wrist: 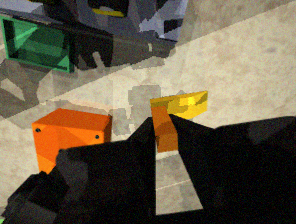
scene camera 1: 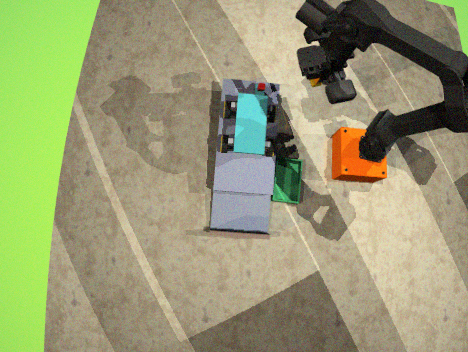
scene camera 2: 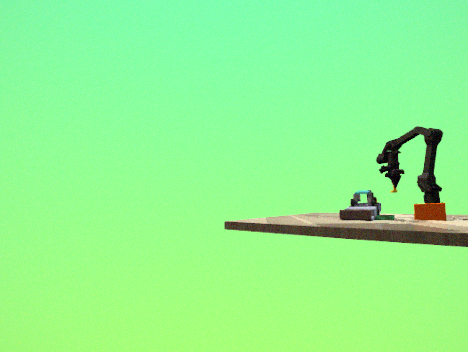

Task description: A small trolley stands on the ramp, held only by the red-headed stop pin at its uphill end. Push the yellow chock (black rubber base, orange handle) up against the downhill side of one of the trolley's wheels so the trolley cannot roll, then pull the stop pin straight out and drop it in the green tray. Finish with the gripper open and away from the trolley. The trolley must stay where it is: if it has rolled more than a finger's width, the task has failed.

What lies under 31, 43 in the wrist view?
A green tray.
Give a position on a green tray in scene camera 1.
287, 172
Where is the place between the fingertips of my gripper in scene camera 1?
319, 79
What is my gripper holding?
A yellow chock.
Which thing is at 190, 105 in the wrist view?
A yellow chock.
